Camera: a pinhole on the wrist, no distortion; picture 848 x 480 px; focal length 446.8 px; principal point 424.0 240.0 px. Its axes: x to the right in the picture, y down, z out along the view. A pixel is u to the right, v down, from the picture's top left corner.
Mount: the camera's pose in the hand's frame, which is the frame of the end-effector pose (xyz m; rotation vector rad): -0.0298 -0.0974 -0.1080 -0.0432 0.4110 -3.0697
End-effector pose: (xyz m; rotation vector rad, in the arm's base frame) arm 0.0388 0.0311 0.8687 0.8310 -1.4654 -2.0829
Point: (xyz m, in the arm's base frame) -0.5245 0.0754 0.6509
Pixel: 48.4 261.2
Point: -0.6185 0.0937 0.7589
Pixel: 72.4 170.0
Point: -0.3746 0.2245 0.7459
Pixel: 243.9 211.4
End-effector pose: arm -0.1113 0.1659 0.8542 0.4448 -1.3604 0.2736
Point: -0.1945 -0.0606 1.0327
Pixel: 150.3 190.9
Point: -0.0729 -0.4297 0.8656
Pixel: outside the picture
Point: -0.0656 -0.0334 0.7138
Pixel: 682.2 447.7
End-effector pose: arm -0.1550 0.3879 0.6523 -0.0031 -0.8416 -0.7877
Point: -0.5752 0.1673 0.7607
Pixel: 378.9 415.2
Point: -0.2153 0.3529 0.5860
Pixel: 521.4 32.0
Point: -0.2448 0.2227 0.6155
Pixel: outside the picture
